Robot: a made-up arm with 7 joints. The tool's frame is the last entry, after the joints. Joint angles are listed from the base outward. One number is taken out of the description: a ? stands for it. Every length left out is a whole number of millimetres.
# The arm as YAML. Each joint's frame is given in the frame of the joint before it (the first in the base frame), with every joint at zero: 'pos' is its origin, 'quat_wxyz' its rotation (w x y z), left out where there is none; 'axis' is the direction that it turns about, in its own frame. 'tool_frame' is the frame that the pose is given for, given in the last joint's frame.
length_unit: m
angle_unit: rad
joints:
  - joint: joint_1
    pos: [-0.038, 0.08, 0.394]
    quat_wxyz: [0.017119, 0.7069, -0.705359, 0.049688]
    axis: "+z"
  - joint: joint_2
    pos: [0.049, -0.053, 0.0]
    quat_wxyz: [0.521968, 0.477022, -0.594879, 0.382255]
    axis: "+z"
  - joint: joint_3
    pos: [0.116, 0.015, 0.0]
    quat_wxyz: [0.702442, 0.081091, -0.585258, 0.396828]
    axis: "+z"
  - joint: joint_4
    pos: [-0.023, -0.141, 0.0]
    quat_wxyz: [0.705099, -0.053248, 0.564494, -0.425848]
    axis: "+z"
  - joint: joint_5
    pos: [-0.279, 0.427, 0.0]
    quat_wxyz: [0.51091, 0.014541, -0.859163, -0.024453]
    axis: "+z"
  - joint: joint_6
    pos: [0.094, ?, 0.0]
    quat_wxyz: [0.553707, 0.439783, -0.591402, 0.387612]
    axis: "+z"
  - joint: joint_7
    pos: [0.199, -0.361, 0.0]
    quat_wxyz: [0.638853, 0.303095, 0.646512, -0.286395]
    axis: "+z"
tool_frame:
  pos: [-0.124, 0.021, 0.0]
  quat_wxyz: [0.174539, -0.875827, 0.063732, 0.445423]
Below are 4 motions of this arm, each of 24 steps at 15 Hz.
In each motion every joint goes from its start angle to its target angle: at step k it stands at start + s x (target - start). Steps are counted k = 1, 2, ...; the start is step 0. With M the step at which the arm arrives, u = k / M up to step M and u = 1 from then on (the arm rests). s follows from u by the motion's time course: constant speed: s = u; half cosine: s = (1 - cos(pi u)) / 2; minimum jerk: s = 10 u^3 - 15 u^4 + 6 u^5.
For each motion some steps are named. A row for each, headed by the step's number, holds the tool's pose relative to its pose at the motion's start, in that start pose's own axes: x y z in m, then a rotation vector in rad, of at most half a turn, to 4 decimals.
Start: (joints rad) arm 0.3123 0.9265 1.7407 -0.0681 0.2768 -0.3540 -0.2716
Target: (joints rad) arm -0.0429 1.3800 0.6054 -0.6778 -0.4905 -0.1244 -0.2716
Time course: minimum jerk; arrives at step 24
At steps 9, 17, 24:
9: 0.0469 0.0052 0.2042 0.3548 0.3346 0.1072
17: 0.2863 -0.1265 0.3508 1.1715 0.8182 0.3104
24: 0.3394 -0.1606 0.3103 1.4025 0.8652 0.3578

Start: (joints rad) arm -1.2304 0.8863 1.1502 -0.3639 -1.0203 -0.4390 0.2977
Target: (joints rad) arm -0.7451 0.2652 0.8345 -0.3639 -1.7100 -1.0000 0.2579
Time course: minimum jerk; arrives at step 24
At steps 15, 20, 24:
15: 0.0381 -0.1509 0.2271 0.1041 0.1447 0.3123
20: 0.0519 -0.1745 0.3108 0.0415 0.1998 0.4134
24: 0.0531 -0.1761 0.3229 0.0285 0.2067 0.4274

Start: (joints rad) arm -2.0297 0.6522 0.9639 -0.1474 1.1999 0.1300 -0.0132
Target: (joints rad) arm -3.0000 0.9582 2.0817 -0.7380 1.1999 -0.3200 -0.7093
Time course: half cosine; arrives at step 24
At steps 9, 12, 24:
9: -0.0127 -0.3060 -0.0222 -0.0814 0.0926 0.2505
12: 0.0029 -0.5062 0.0517 -0.0686 0.2182 0.4278
24: 0.1732 -0.8877 0.4067 0.2357 0.7807 0.7772

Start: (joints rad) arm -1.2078 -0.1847 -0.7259 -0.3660 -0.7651 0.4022 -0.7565
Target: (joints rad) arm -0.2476 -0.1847 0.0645 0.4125 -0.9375 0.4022 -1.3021
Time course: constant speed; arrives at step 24
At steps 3, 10, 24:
3: -0.0059 0.0505 -0.0010 0.2024 0.0095 -0.0080
10: -0.0194 0.1634 0.0288 0.6688 0.0226 -0.0232
24: -0.0370 0.3387 0.1930 1.5365 -0.0212 -0.0950

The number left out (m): -0.467
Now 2 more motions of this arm.
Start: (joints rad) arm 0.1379 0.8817 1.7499 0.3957 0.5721 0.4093 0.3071
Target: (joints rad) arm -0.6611 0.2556 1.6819 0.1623 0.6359 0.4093 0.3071
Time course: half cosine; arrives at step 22
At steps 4, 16, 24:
4: -0.0039 0.0222 0.0449 0.0226 0.0488 -0.0223
16: 0.1139 0.2598 0.4148 0.0555 0.4884 -0.3305
24: 0.1727 0.3185 0.4643 0.0125 0.5770 -0.4155

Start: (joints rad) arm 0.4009 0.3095 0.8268 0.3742 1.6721 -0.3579 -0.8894
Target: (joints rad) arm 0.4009 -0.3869 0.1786 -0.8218 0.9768 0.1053 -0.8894
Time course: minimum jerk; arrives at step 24
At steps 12, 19, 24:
12: 0.6859 0.3065 -0.4368 0.4123 -0.6492 -0.0972
19: 1.3411 0.3470 -0.2768 0.6193 -1.2655 0.1309
24: 1.4186 0.3353 -0.2199 0.6249 -1.3590 0.1832

